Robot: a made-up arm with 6 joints. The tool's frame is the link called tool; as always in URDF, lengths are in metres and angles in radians. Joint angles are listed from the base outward. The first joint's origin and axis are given. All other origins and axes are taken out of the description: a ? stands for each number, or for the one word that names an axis. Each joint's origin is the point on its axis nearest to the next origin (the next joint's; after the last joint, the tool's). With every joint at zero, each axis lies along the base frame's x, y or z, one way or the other. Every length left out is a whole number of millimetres.
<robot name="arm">
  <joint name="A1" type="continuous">
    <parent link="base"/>
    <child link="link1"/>
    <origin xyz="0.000 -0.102 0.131"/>
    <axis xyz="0 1 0"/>
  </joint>
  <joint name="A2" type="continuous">
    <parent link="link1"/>
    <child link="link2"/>
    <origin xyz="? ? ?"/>
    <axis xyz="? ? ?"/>
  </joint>
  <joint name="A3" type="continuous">
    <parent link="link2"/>
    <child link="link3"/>
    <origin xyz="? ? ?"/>
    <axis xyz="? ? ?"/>
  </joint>
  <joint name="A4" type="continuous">
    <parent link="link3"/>
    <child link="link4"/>
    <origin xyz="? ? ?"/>
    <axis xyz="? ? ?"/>
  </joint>
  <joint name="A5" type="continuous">
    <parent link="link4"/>
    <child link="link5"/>
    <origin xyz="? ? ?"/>
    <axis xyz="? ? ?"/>
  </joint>
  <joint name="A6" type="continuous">
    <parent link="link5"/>
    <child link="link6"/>
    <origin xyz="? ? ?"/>
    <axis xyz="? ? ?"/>
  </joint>
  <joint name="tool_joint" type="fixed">
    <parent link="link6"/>
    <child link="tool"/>
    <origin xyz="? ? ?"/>
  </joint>
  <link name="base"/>
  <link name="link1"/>
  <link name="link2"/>
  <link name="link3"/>
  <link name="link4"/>
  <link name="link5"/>
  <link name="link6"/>
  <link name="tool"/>
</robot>
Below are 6 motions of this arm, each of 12 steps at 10 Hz.
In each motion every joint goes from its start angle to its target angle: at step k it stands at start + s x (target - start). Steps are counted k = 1, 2, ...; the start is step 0. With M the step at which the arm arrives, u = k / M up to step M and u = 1 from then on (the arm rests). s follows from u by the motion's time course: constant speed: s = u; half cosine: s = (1 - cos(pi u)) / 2; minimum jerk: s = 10 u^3 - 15 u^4 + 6 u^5.
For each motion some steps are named. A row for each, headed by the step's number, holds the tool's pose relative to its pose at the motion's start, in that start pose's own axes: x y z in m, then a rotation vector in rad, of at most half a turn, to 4 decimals.
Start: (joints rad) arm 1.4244 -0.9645 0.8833 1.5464 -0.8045 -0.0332
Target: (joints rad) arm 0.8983 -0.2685 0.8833 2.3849 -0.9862 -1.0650
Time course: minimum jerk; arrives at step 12
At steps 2, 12:
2: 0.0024 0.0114 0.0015 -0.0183 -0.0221 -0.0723
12: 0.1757 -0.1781 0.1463 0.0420 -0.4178 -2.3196

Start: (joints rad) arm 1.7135 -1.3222 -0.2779 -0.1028 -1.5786 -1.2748
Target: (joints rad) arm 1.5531 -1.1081 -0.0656 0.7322 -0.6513 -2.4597
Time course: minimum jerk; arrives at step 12
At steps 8, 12:
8: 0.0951 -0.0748 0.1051 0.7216 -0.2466 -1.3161
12: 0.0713 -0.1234 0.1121 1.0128 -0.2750 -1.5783

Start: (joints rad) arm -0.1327 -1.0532 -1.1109 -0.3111 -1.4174 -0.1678
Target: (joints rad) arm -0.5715 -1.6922 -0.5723 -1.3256 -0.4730 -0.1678
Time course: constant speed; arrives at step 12
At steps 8, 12:
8: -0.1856 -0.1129 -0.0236 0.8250 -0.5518 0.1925
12: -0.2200 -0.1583 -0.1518 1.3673 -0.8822 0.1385

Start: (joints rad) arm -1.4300 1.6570 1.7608 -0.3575 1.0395 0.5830
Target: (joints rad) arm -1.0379 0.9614 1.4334 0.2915 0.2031 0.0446
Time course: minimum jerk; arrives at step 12
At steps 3, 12:
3: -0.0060 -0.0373 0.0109 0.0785 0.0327 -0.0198
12: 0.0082 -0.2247 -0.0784 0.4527 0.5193 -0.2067

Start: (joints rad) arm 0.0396 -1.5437 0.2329 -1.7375 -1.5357 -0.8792
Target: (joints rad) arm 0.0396 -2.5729 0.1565 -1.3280 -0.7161 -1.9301
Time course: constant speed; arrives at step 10
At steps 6, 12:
6: -0.1563 -0.1944 -0.1073 0.9983 -0.5062 -0.6534
12: -0.1931 -0.3130 -0.2930 1.8748 -0.4361 -0.8838

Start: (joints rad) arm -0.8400 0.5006 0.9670 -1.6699 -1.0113 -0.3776
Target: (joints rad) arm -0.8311 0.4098 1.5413 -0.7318 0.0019 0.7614
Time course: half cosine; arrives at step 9
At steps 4, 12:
4: -0.0789 -0.0457 0.0197 -0.0126 -0.4083 0.0399
12: -0.0911 -0.0022 -0.0039 -0.5659 -0.6104 0.1551

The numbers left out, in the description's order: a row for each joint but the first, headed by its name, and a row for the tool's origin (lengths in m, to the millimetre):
A2: xyz -0.080 0.000 -0.276, axis 0 0 1
A3: xyz -0.045 -0.137 0.000, axis 0 1 0
A4: xyz -0.132 0.000 0.387, axis -1 0 0
A5: xyz 0.000 0.091 -0.106, axis 0 -1 0
A6: xyz 0.097 0.000 0.416, axis 0 0 1
tool: xyz -0.167 0.079 0.000

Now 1 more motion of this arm.
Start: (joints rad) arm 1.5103 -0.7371 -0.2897 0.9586 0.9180 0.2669
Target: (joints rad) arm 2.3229 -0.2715 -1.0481 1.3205 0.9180 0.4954
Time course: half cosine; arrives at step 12
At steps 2, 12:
2: -0.0276 -0.0119 -0.0032 -0.0278 -0.0330 0.0631
12: -0.2738 -0.3492 -0.1764 -0.2552 -0.4814 0.6688

